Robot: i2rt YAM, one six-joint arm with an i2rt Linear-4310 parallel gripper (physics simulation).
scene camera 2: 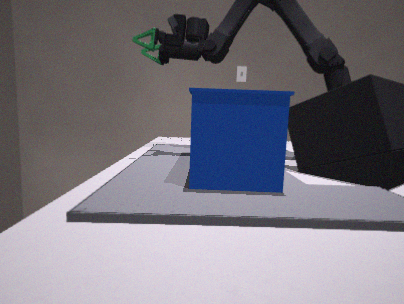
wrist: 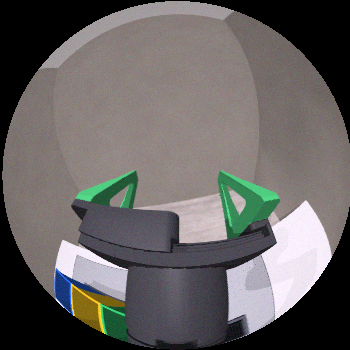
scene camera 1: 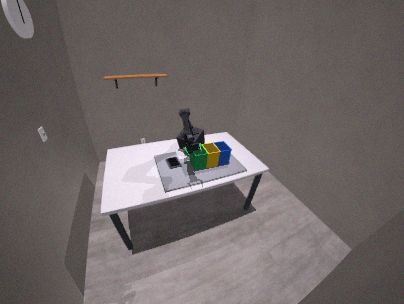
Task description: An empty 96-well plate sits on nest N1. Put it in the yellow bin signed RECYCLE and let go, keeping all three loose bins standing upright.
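Places are measured from the arm's base along level axes (x up, y ahead, z left), in metres.
Where they show: gripper, fingertip midpoint: [scene camera 2: 137, 45] [wrist: 177, 174] [scene camera 1: 195, 153]; arm's base, origin of the base link: [scene camera 2: 342, 96].
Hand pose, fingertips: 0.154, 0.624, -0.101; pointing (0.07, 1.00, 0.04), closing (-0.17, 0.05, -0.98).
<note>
Things, the pixels of their centre, and the offset from my fingertips, as dx, dy, dz. Level surfaces: height alone.
- small dark rectangular item, body centre: [scene camera 1: 173, 161] -0.331, -0.376, -0.120
- yellow bin, body centre: [scene camera 1: 209, 155] -0.261, -0.320, +0.246
- green bin, body centre: [scene camera 1: 197, 157] -0.261, -0.308, +0.117
- blue bin, body centre: [scene camera 2: 234, 138] [scene camera 1: 221, 153] -0.261, -0.333, +0.376
- grey board, its level: dx -0.350
- white table, its level: dx -0.363
A small dark rectangular item [scene camera 1: 173, 162] [wrist: 237, 327] lies on the grey board's left part in scene camera 1; it is too small to tell the plate from nest N1. The yellow bin [scene camera 1: 213, 159] [wrist: 85, 306] stands upright between the green bin [scene camera 1: 199, 161] [wrist: 114, 321] and the blue bin [scene camera 1: 225, 155] [scene camera 2: 240, 142] [wrist: 62, 290], both upright. The blue bin hides the other two in scene camera 2. The RECYCLE sign is not readable. My gripper [scene camera 1: 186, 149] [scene camera 2: 138, 45] [wrist: 177, 174] is open with nothing between its green fingers, level and higher than the bins.
The grey board [scene camera 1: 171, 183] [scene camera 2: 125, 200] lies on the white table [scene camera 1: 127, 190] [scene camera 2: 200, 265]. The black arm base [scene camera 1: 197, 136] [scene camera 2: 340, 130] stands behind the bins in scene camera 1. A wooden wall shelf [scene camera 1: 135, 77] hangs behind the table.
</note>
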